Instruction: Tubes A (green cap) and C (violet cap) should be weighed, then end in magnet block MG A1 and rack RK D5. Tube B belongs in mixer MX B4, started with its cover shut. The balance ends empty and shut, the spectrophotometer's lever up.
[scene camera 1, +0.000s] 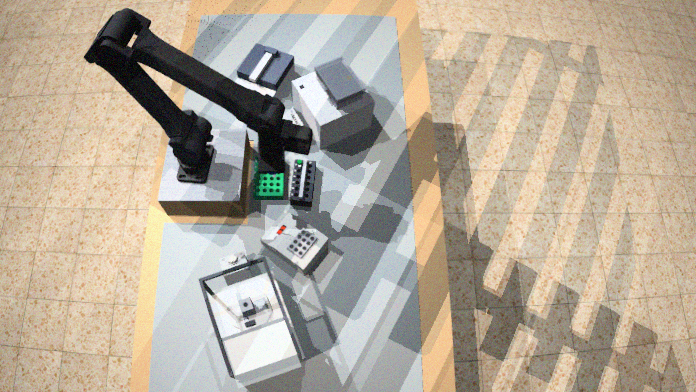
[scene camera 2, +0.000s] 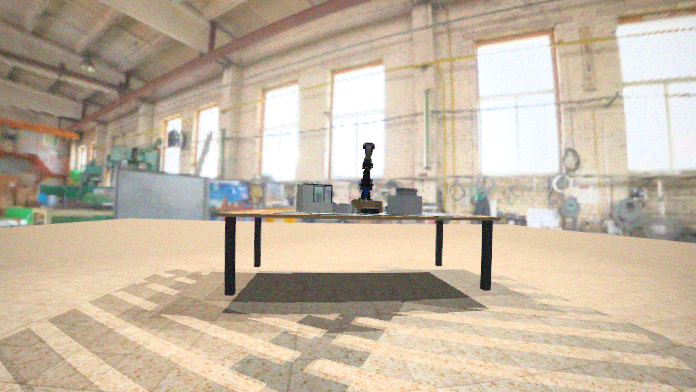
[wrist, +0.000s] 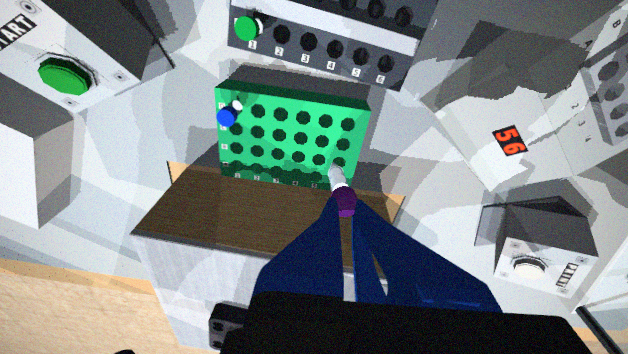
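Where they show: gripper, fingertip midpoint: (scene camera 1: 272, 172) (scene camera 2: 365, 196) (wrist: 343, 207); arm's base at its link origin: (scene camera 1: 196, 164).
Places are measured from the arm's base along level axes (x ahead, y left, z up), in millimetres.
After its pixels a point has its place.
Observation:
My gripper (wrist: 343, 207) {x 224, y -16, z 28 mm} is shut on the violet cap of tube C (wrist: 344, 196) {x 235, y -12, z 32 mm}, whose clear tip points up-left in the wrist view. It is above the lower right corner of the green rack (wrist: 295, 101) {x 242, y 24, z -69 mm} (scene camera 1: 270, 197) {x 214, y -41, z -81 mm}; I cannot tell the height. Tube B, blue cap (wrist: 226, 117) {x 225, y 71, z -45 mm}, stands in the rack's corner hole D1. Tube A, green cap (wrist: 246, 28) {x 286, y 62, z -43 mm} (scene camera 1: 300, 162) {x 289, y 60, z -43 mm}, stands in hole 1 of the dark magnet block (wrist: 325, 25) {x 299, y 16, z -51 mm} (scene camera 1: 302, 180) {x 301, y 7, z -51 mm}. The glass-walled balance (scene camera 1: 262, 352) {x 274, y -499, z 109 mm} stands at the bottom of the first scene view; its door state is unclear.
A white block device (wrist: 470, 130) {x 259, y -118, z -60 mm} (scene camera 1: 272, 237) {x 240, y -170, z -54 mm} shows a red 56. A green START button (wrist: 65, 76) {x 234, y 171, z -29 mm} and a pale PRINT button (wrist: 530, 267) {x 152, y -246, z -30 mm} flank the rack. A grey lidded box (scene camera 1: 345, 120) {x 405, y 187, z 3 mm} and a navy-topped device (scene camera 1: 280, 65) {x 182, y 389, z -19 mm} stand beyond it. The wooden pedestal (wrist: 225, 210) {x 130, y 67, z -45 mm} is beside the rack.

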